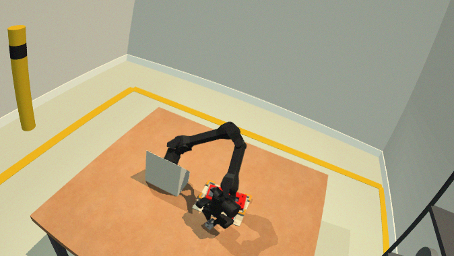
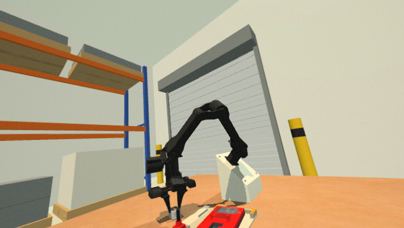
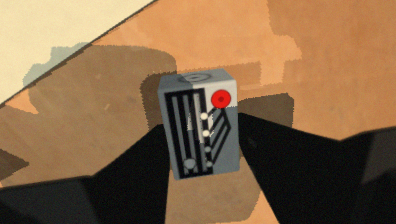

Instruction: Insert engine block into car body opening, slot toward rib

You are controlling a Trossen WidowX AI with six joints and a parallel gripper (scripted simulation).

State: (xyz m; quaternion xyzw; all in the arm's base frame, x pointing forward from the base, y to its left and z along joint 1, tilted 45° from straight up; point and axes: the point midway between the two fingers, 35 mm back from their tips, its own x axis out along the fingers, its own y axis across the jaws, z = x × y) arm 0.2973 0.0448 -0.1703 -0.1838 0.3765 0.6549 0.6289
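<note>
Now: the cream fixture plate 2 cm behind my gripper tip, 19 cm to the left of it and 1 cm below it. The rest, counted from my gripper tip: grey engine block 1 cm below.
</note>
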